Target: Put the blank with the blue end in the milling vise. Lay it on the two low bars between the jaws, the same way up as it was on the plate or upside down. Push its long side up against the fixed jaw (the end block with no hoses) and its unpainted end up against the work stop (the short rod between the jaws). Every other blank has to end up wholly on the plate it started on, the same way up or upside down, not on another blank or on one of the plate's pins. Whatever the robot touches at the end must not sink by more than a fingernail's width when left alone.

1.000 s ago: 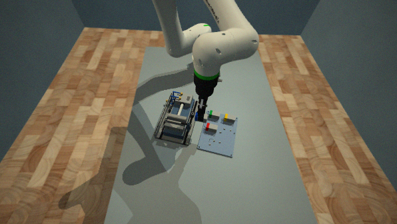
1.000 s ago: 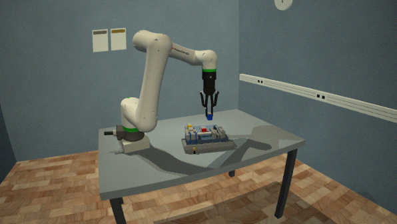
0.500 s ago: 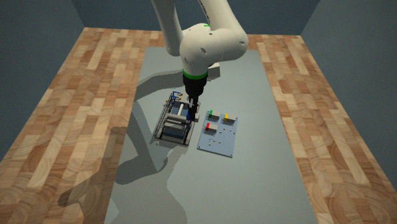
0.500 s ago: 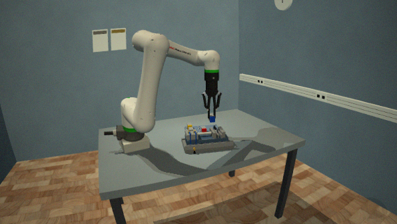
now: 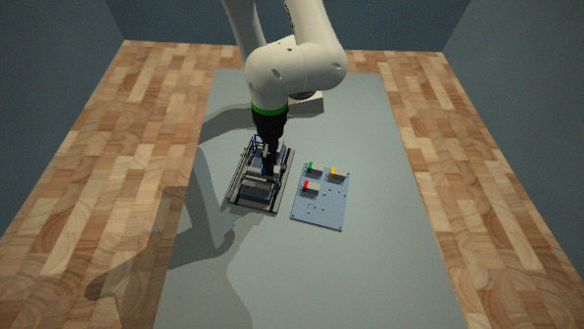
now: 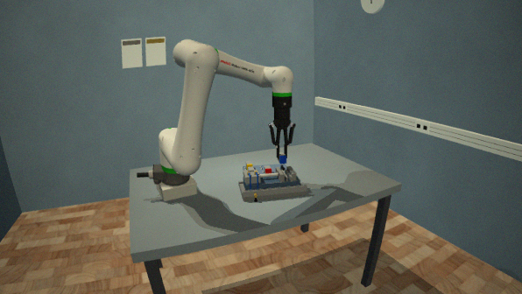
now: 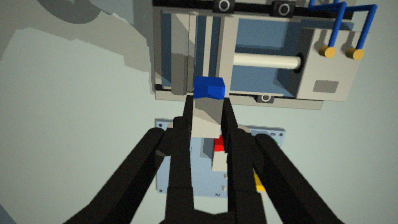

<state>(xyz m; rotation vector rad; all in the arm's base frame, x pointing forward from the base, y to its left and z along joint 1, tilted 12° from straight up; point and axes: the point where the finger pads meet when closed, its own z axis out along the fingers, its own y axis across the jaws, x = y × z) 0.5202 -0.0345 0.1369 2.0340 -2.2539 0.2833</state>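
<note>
The moving jaw lies 100 mm below my hand, 40 mm to the right of it and 30 mm behind it. Also, from my hand: pale rod 100 mm below, 80 mm behind, 40 mm to the right; then work stop 90 mm below, 10 mm ahead; then hose block 160 mm behind, 100 mm below, 30 mm to the right.
</note>
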